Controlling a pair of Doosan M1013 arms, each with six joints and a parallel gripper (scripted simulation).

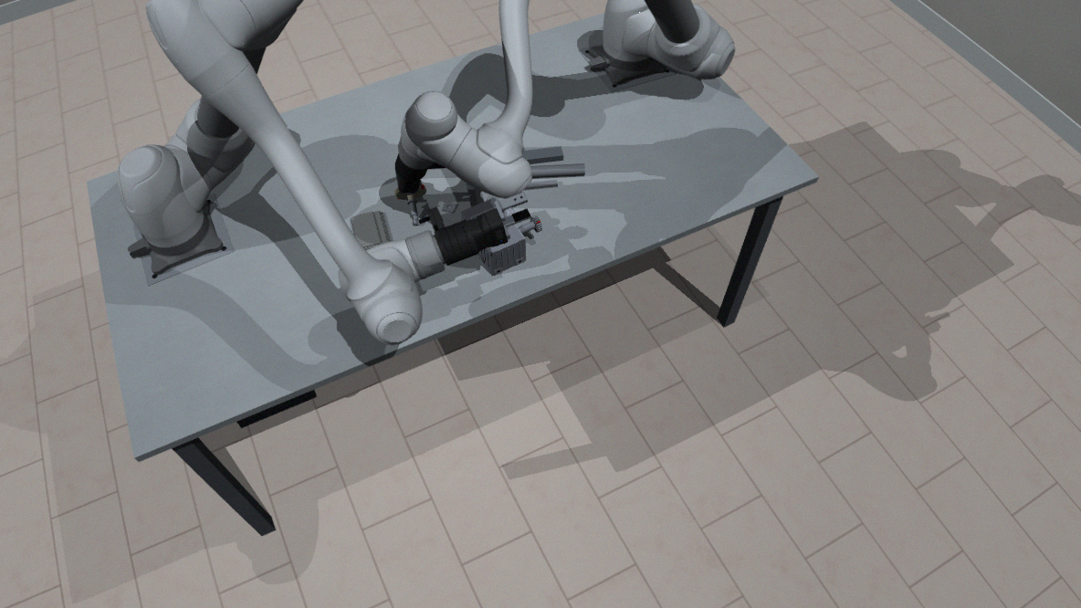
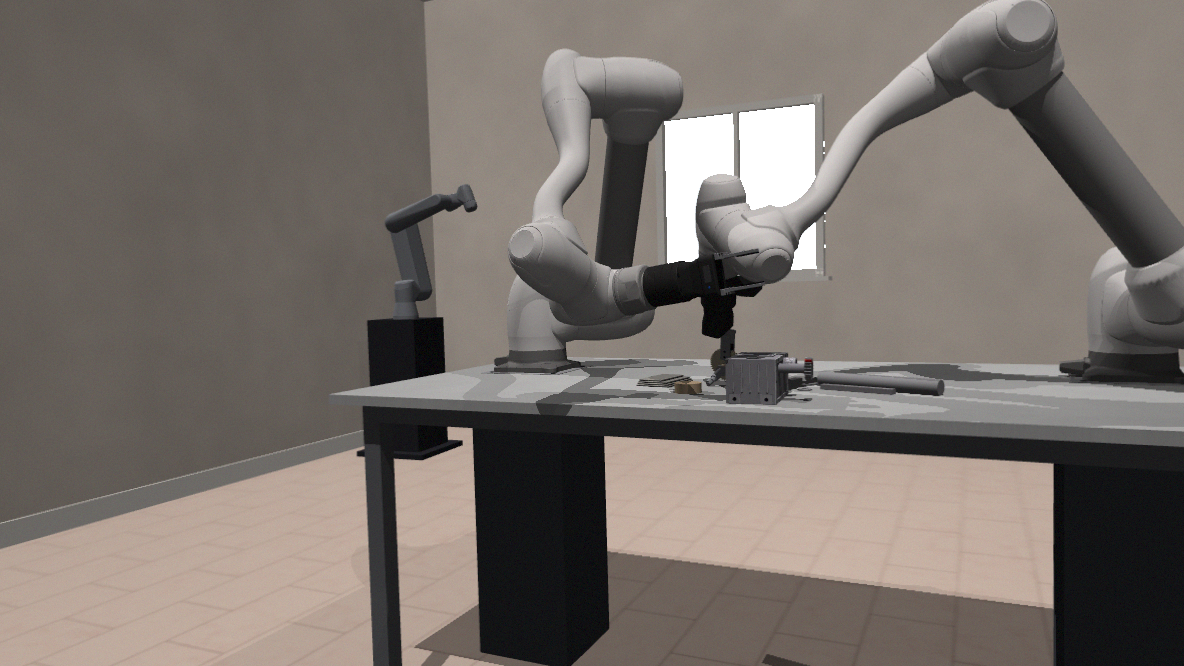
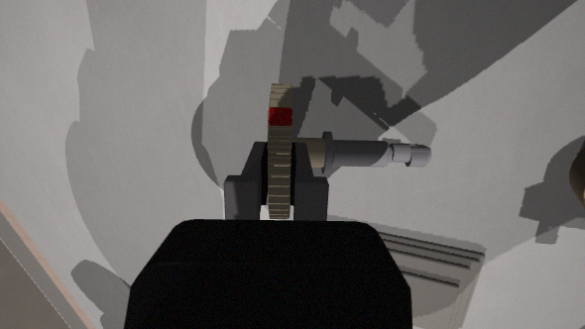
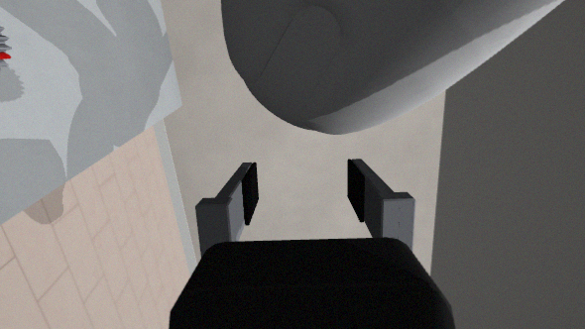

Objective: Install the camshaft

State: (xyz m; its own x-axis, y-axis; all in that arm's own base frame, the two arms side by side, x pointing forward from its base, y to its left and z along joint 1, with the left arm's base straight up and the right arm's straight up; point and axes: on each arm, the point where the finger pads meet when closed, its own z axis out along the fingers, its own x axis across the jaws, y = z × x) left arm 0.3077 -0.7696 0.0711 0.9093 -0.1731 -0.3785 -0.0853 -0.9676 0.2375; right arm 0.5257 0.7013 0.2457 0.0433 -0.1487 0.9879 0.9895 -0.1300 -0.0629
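Observation:
Right now my left hand is 250 mm short of the small crank gear, 210 mm to the right of it and 10 mm above it. From my left hand the other things lie so: round tan block 160 mm ahead, 60 mm below, 50 mm to the right; then ribbed plate stack 140 mm to the right, 60 mm below, 20 mm ahead; then small square plate 70 mm to the left, 70 mm below, 50 mm ahead.

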